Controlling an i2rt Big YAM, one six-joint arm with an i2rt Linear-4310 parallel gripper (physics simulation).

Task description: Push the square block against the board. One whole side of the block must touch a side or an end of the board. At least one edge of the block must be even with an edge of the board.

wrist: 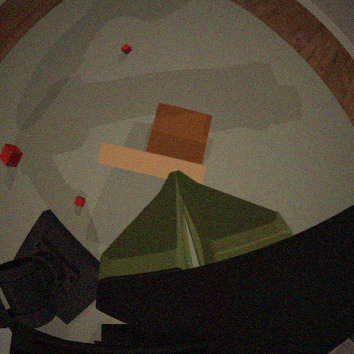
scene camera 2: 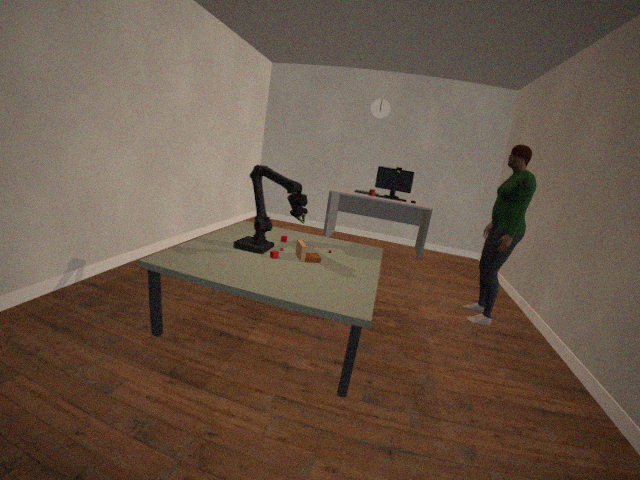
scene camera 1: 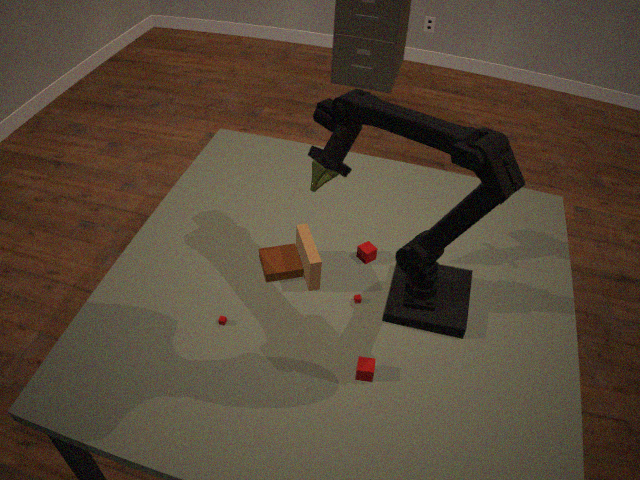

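Seen in the pictures: gripper, fingertip midpoint: (wrist: pixel 176 179) (scene camera 2: pixel 303 222) (scene camera 1: pixel 312 191); arm's base, origin of the base link: (wrist: pixel 53 266) (scene camera 2: pixel 258 242) (scene camera 1: pixel 420 291).
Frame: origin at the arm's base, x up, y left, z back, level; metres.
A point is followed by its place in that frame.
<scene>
The square block (scene camera 1: pixel 280 259) {x -0.005, y -0.037, z -0.389 m} (scene camera 2: pixel 312 257) {x -0.005, y -0.080, z -0.402 m} (wrist: pixel 182 122) {x -0.006, y -0.033, z -0.410 m} is orange-brown and lies flat on the table. The board (scene camera 1: pixel 309 253) {x 0.068, y -0.004, z -0.303 m} (scene camera 2: pixel 300 250) {x 0.030, y -0.090, z -0.320 m} (wrist: pixel 150 161) {x 0.068, y -0.043, z -0.316 m} is light wood and stands upright on a long edge. One side of the block appears to meet the board's broad face; the contact line is partly hidden. In the wrist view the block sits at the board's right end, its right edge roughly in line with that end; exact evenness cannot be told. My gripper (scene camera 1: pixel 313 190) {x 0.213, y -0.080, z -0.317 m} (scene camera 2: pixel 303 222) {x 0.213, y -0.080, z -0.317 m} (wrist: pixel 176 179) {x 0.213, y -0.080, z -0.317 m} is shut and empty, high above the table, apart from both.
A larger red cube (scene camera 1: pixel 366 252) {x 0.004, y -0.112, z -0.161 m} (scene camera 2: pixel 274 254) {x -0.007, y -0.156, z -0.167 m} lies between board and arm base. Another (scene camera 1: pixel 365 368) {x 0.004, y 0.276, z -0.110 m} (scene camera 2: pixel 283 238) {x -0.009, y 0.244, z -0.110 m} (wrist: pixel 11 155) {x -0.001, y 0.245, z -0.120 m} lies nearer scene camera 1. A tiny red cube (scene camera 1: pixel 357 298) {x -0.020, y 0.043, z -0.161 m} (wrist: pixel 79 201) {x -0.020, y 0.033, z -0.163 m} lies near the base, another (scene camera 1: pixel 222 320) {x -0.020, y 0.197, z -0.482 m} (wrist: pixel 126 49) {x -0.022, y 0.184, z -0.480 m} beyond the block's side.
</scene>
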